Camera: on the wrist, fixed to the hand. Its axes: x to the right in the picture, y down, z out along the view.
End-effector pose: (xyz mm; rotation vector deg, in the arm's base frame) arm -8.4 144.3 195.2 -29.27 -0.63 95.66
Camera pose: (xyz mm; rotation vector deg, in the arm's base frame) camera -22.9 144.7 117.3 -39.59 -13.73 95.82
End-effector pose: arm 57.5 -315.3 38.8 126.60 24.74 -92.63
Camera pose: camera 136.6 -316.7 35.5 115.00 34.90 -85.24
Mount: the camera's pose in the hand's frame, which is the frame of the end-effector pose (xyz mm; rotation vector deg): 26.5 36.5 -65.1 -14.70 -0.79 -0.49
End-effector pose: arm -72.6 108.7 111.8 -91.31 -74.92 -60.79
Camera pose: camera -41.0 50.7 155.6 -102.36 -70.26 -72.53
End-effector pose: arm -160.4 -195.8 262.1 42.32 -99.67 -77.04
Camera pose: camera -117.1 -240.4 311.2 34.03 -88.10 -88.58
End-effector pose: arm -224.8 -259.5 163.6 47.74 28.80 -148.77
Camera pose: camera -197.6 -269.0 89.8 41.65 46.74 -141.73
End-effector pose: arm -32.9 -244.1 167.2 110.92 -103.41 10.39
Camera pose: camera -50.3 -240.4 244.4 101.27 -99.36 -3.69
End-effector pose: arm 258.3 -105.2 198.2 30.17 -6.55 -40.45
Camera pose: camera 317.8 -71.6 158.2 15.86 -1.91 -41.28
